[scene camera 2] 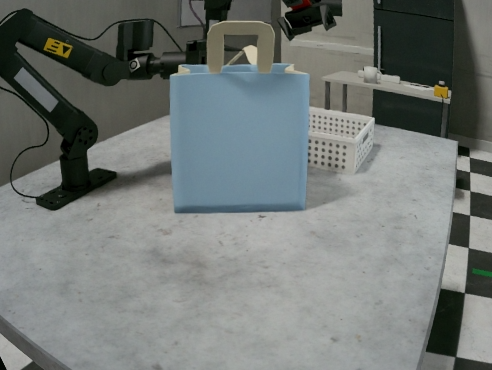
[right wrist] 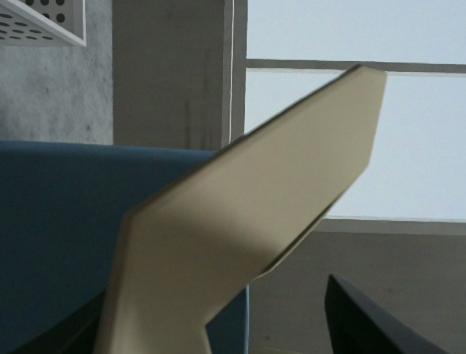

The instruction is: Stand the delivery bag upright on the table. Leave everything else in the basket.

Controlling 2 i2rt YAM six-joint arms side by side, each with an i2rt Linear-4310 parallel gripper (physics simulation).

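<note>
The light-blue delivery bag [scene camera 2: 240,145] [right wrist: 50,225] stands upright on the table [scene camera 2: 225,290] in scene camera 2. Its front cream handle [scene camera 2: 216,47] rises above the rim. Part of another cream handle [scene camera 2: 248,55] shows behind it, leaning. In the right wrist view a cream handle [right wrist: 240,200] crosses close to the camera and covers part of one finger. My right gripper [right wrist: 233,287] is partly open; its fingertips are hidden behind the bag in scene camera 2. My left gripper [scene camera 2: 309,27] is open in the air, up and right of the bag, touching nothing.
The white perforated basket [scene camera 2: 354,156] [right wrist: 80,25] stands behind and right of the bag, partly hidden by it; its contents do not show. My right arm [scene camera 2: 75,132] reaches in from the left behind the bag. A side table [scene camera 2: 345,78] stands in the background.
</note>
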